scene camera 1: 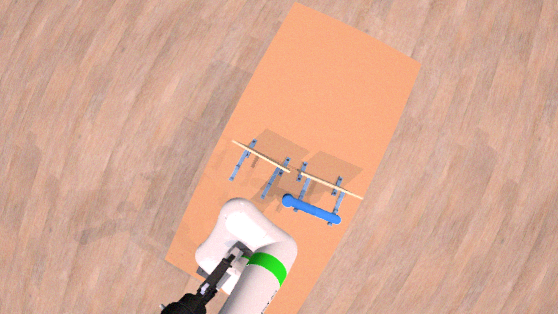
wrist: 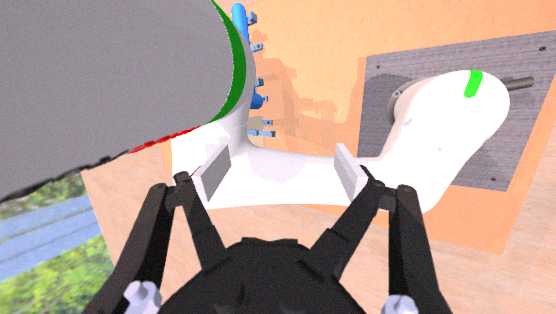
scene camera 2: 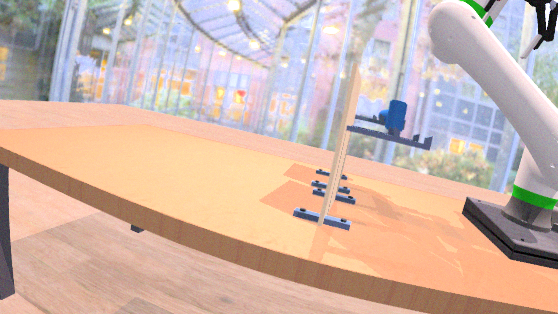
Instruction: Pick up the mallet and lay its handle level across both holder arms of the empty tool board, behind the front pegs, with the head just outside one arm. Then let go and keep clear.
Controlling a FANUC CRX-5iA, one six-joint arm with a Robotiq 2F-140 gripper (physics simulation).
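Where they show: gripper, fingertip midpoint: (scene camera 1: 233,262) (wrist: 281,154) (scene camera 2: 502,41); arm's base, link origin: (scene camera 1: 246,261) (scene camera 2: 524,221).
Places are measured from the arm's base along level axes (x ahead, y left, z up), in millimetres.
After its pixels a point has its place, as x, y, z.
The blue mallet (scene camera 1: 314,210) {416, -228, 208} (scene camera 2: 396,116) {431, -86, 187} (wrist: 240,17) {388, -313, 203} lies across both holder arms of the right-hand tool board (scene camera 1: 320,180) {547, -203, 278} in scene camera 1. Its handle looks level and crosses behind the arms' front ends. Its round head is just outside the inner arm, towards the other board. The front pegs are partly hidden. The left-hand tool board (scene camera 1: 260,156) {571, 46, 249} (scene camera 2: 351,100) {591, 150, 184} has bare holder arms. My gripper (scene camera 1: 235,254) {217, 15, 436} (scene camera 2: 532,46) (wrist: 281,154) {217, 15, 436} is open and empty, well away from the mallet, over the robot's own side of the table. In the wrist view, the white forearm hides part of the mallet.
The boards stand upright on blue-grey feet (scene camera 2: 322,219) {597, 173, -33} on the orange table top (scene camera 1: 340,95) {1010, -245, -48} (scene camera 2: 150,170) {979, 59, -47}. The robot's dark base plate (scene camera 2: 492,235) {159, 80, -33} (wrist: 480,165) {-131, 183, -12} is at the table's robot end. The white upper arm (scene camera 2: 500,65) {284, 126, 339} rises between the base and gripper.
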